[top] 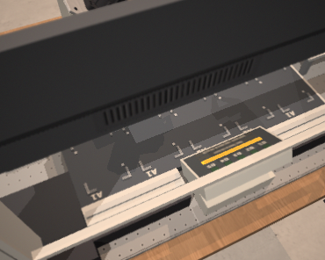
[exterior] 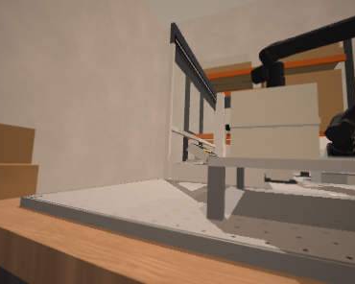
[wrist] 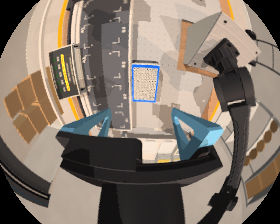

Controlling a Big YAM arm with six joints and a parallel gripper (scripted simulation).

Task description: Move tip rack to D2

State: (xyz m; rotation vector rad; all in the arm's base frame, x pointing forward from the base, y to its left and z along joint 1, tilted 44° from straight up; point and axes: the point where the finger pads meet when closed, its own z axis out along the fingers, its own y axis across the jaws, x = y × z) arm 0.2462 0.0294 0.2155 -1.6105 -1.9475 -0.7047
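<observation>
The blue tip rack lies 19 cm below my hand. From my hand the other things lie so: green key 13 cm behind, 46 cm to the right, 19 cm below; then clear rack cover 40 cm to the left, 19 cm below; then frame post 31 cm ahead, 30 cm to the left, 3 cm below.
</observation>
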